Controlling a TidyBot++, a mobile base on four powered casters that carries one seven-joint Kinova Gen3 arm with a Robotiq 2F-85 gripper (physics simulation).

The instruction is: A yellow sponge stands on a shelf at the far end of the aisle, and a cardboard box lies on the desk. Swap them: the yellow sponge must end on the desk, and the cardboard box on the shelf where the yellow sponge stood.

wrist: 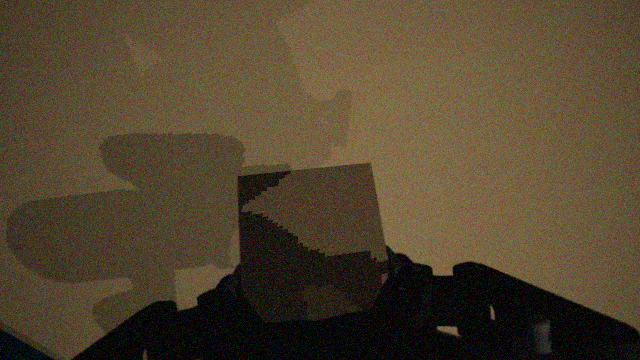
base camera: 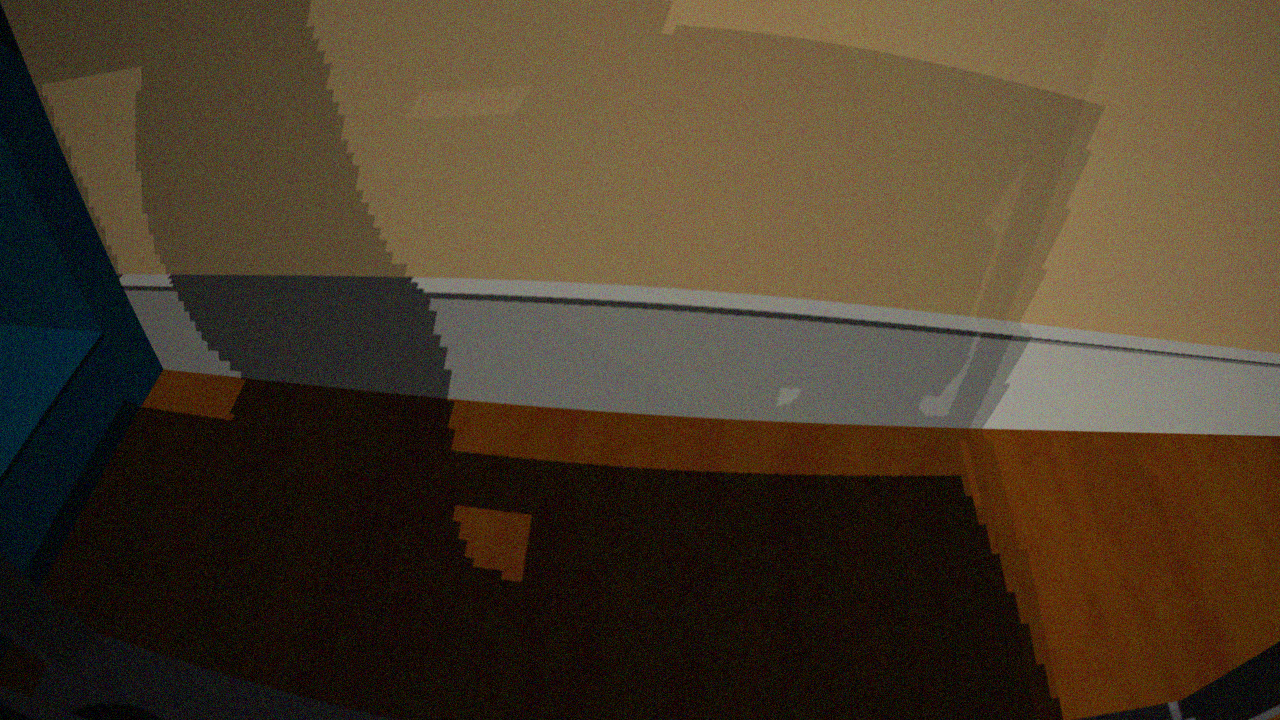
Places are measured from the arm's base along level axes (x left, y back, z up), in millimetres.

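Where they show: gripper, fingertip midpoint: (wrist: 315, 273).
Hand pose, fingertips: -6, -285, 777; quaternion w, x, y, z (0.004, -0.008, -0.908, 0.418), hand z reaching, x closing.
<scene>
After its pixels a point has its place, as x, y, z.
The cardboard box (wrist: 312, 215) @(-8, -289, 817) is held between the fingers of my gripper (wrist: 315, 273) @(-6, -285, 777), at the lower middle of the wrist view. The gripper is shut on it, one finger on each side. The box's face is partly in shadow, and its lower end is hidden by the gripper. A plain tan wall stands behind it. The yellow sponge and the desk do not show in either view.
In the base camera view a tan wall (base camera: 581, 197) @(45, -416, -251) with a white baseboard (base camera: 1118, 385) @(-341, -401, -345) crosses close in front, above the wooden floor (base camera: 1163, 555) @(-369, -284, -397). A blue shelf unit (base camera: 85, 268) @(402, -379, -272) stands at the left edge. Shadows fall on wall and floor.
</scene>
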